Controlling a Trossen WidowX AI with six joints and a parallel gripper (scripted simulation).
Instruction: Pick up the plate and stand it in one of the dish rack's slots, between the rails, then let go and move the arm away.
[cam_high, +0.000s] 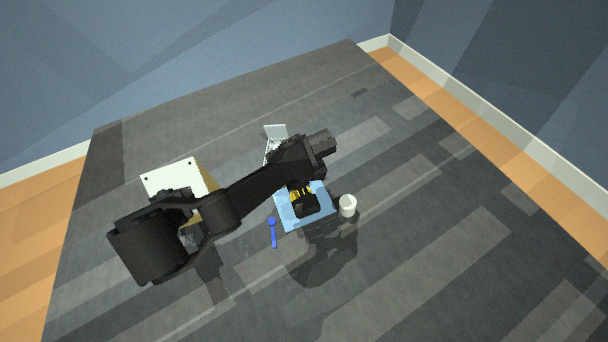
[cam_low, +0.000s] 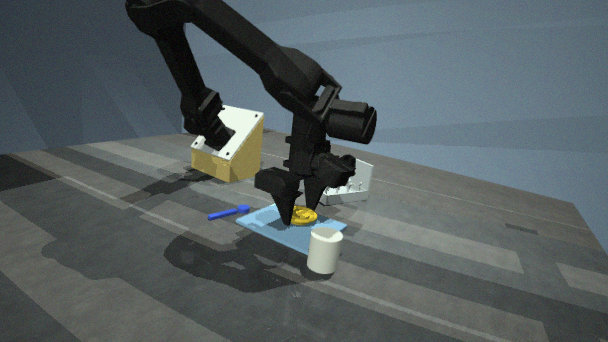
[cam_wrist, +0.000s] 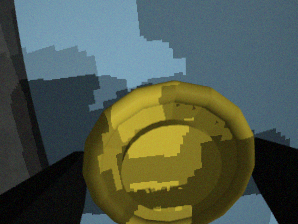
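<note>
My gripper tip is now 1 cm to the left of the light blue mat and 1 cm above it. Round my gripper tip: blue spoon 10 cm behind, 7 cm to the right, 1 cm below; dish rack 4 cm behind, 18 cm to the left, 1 cm above; white cup 11 cm ahead, 7 cm to the right, 2 cm above.
</note>
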